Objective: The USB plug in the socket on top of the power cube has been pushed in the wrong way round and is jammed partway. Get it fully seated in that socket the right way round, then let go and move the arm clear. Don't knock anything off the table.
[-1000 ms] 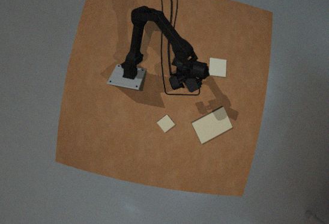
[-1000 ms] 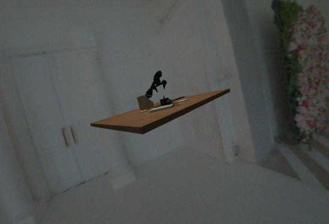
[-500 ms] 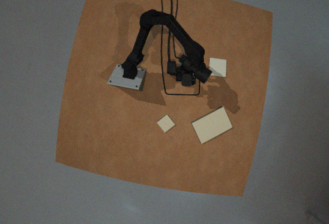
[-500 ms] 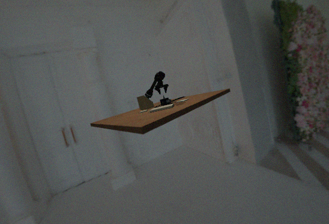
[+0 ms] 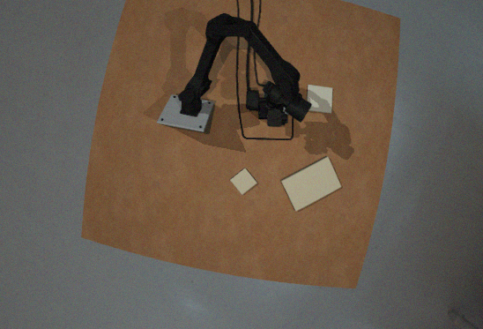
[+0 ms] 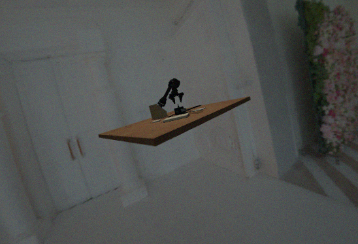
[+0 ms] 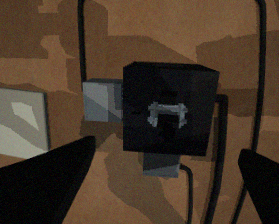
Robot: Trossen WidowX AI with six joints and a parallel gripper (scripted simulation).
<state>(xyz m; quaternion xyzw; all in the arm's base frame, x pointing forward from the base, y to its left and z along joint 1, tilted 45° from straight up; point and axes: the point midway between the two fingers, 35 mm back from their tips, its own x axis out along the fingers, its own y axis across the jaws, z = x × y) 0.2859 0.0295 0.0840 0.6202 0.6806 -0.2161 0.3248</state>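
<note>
Now: the silver-rimmed USB socket 60 mm below my gripper tip and 10 mm to the right of it. Also, from my gripper tip: cream slab (260 mm to the right, 240 mm ahead, 120 mm below); then cream square (300 mm to the right, 120 mm below, 40 mm behind).
</note>
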